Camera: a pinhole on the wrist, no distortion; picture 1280 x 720 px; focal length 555.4 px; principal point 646.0 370.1 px. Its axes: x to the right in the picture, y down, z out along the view. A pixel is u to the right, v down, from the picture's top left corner.
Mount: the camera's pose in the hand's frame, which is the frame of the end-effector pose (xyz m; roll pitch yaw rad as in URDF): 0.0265 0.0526 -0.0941 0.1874 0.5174 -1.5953
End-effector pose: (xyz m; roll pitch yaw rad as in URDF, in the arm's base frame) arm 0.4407 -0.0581 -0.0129 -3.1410 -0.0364 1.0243
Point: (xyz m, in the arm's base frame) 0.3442 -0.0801 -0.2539
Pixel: 562 318
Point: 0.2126 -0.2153 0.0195
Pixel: outside the picture
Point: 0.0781 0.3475 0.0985
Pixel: outside the picture
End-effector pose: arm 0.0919 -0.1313 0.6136 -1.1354 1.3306 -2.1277
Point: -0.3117 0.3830 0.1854
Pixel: behind the camera
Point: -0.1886 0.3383 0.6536
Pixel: behind the camera
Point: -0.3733 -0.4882 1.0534
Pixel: 1185 167
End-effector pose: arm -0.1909 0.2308 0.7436 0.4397 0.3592 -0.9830
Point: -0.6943 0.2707 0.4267
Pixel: outside the picture
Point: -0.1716 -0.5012 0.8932
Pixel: outside the picture
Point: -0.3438 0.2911 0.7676
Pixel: 862 26
